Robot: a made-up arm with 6 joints. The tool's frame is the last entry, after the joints.
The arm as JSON. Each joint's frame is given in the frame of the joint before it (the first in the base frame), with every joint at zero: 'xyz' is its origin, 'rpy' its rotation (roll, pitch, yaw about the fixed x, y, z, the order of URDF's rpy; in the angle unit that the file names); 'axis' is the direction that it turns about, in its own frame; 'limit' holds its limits. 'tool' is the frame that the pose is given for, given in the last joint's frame.
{
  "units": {
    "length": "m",
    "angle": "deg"
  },
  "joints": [
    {
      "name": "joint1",
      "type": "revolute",
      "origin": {
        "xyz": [
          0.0,
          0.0,
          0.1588
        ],
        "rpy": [
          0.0,
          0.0,
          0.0
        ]
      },
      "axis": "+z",
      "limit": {
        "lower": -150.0,
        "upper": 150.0
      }
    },
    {
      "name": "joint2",
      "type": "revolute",
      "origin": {
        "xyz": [
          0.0,
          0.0,
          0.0
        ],
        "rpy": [
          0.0,
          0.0,
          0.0
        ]
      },
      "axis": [
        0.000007,
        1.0,
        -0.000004
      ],
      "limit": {
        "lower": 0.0,
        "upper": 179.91
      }
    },
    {
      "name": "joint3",
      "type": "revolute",
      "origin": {
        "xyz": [
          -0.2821,
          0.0,
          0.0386
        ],
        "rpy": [
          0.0,
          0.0,
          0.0
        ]
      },
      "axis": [
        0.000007,
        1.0,
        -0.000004
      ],
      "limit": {
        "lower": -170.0,
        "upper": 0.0
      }
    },
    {
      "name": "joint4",
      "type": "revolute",
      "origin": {
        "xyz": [
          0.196,
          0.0,
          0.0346
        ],
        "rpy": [
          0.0,
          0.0,
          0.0
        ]
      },
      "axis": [
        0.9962,
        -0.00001,
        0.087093
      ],
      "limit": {
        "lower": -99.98,
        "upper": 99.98
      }
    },
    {
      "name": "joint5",
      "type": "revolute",
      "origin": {
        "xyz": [
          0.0,
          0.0,
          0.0
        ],
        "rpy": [
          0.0,
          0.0,
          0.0
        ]
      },
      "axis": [
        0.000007,
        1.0,
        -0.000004
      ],
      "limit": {
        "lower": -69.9,
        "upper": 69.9
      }
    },
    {
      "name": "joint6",
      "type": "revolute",
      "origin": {
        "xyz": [
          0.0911,
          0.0,
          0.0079
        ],
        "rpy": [
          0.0,
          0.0,
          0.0
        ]
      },
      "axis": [
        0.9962,
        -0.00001,
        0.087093
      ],
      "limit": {
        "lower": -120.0,
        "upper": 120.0
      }
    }
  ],
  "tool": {
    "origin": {
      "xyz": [
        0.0,
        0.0,
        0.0
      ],
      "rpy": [
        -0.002,
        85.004,
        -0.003
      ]
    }
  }
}
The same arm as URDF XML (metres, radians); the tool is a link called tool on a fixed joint. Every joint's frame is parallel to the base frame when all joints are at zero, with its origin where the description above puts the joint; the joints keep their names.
<robot name="arm">
  <joint name="tool_fixed" type="fixed">
    <parent link="link6"/>
    <child link="tool"/>
    <origin xyz="0.0000 0.0000 0.0000" rpy="0.0000 1.4836 -0.0001"/>
  </joint>
  <joint name="joint6" type="revolute">
    <parent link="link5"/>
    <child link="link6"/>
    <origin xyz="0.0911 0.0000 0.0079"/>
    <axis xyz="0.9962 0 0.0871"/>
    <limit lower="-2.0944" upper="2.0944"/>
  </joint>
  <joint name="joint5" type="revolute">
    <parent link="link4"/>
    <child link="link5"/>
    <origin xyz="0.0000 0.0000 0.0000"/>
    <axis xyz="0 1 0"/>
    <limit lower="-1.2200" upper="1.2200"/>
  </joint>
  <joint name="joint4" type="revolute">
    <parent link="link3"/>
    <child link="link4"/>
    <origin xyz="0.1960 0.0000 0.0346"/>
    <axis xyz="0.9962 0 0.0871"/>
    <limit lower="-1.7450" upper="1.7450"/>
  </joint>
  <joint name="joint3" type="revolute">
    <parent link="link2"/>
    <child link="link3"/>
    <origin xyz="-0.2821 0.0000 0.0386"/>
    <axis xyz="0 1 0"/>
    <limit lower="-2.9671" upper="0.0000"/>
  </joint>
  <joint name="joint2" type="revolute">
    <parent link="link1"/>
    <child link="link2"/>
    <origin xyz="0.0000 0.0000 0.0000"/>
    <axis xyz="0 1 0"/>
    <limit lower="0.0000" upper="3.1400"/>
  </joint>
  <joint name="joint1" type="revolute">
    <parent link="base_link"/>
    <child link="link1"/>
    <origin xyz="0.0000 0.0000 0.1588"/>
    <axis xyz="0 0 1"/>
    <limit lower="-2.6180" upper="2.6180"/>
  </joint>
  <link name="base_link"/>
  <link name="link1"/>
  <link name="link2"/>
  <link name="link3"/>
  <link name="link4"/>
  <link name="link5"/>
  <link name="link6"/>
  <link name="tool"/>
</robot>

